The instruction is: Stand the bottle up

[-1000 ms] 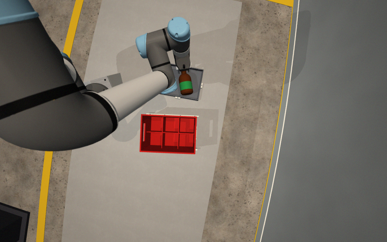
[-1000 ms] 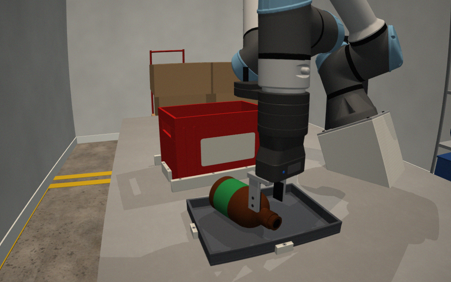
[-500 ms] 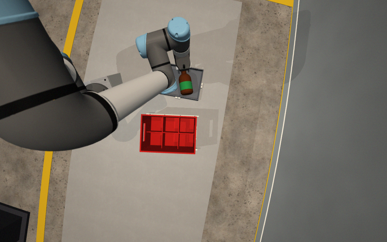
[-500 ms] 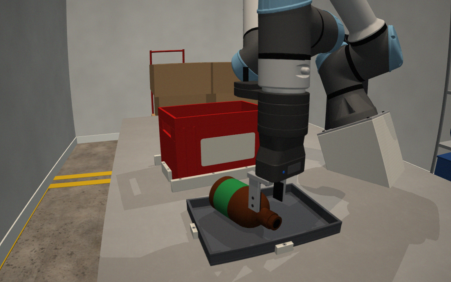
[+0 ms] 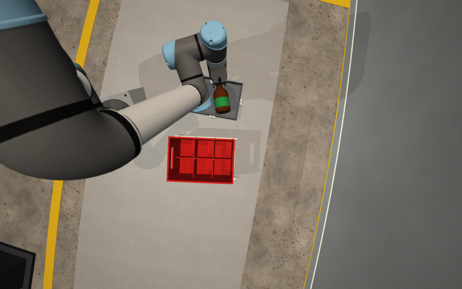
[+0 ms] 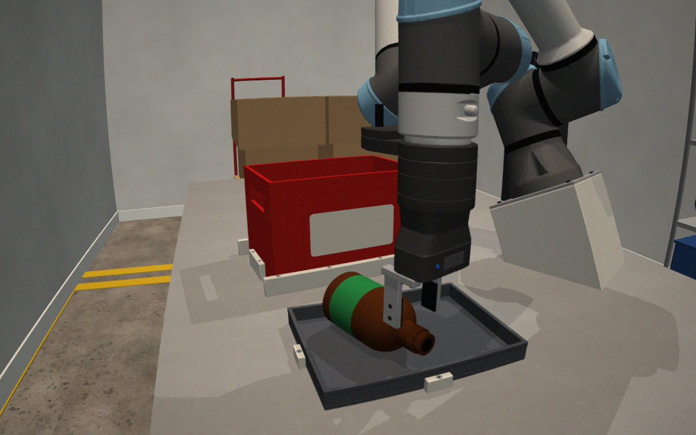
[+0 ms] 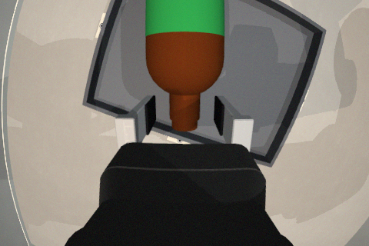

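Now: hand 5 cm to the left of the bottle, 4 cm above it and 2 cm short of it. Also, from my hand: red crate (36 cm to the right, 2 cm ahead); dark grey tray (7 cm below, 5 cm to the right, 1 cm behind).
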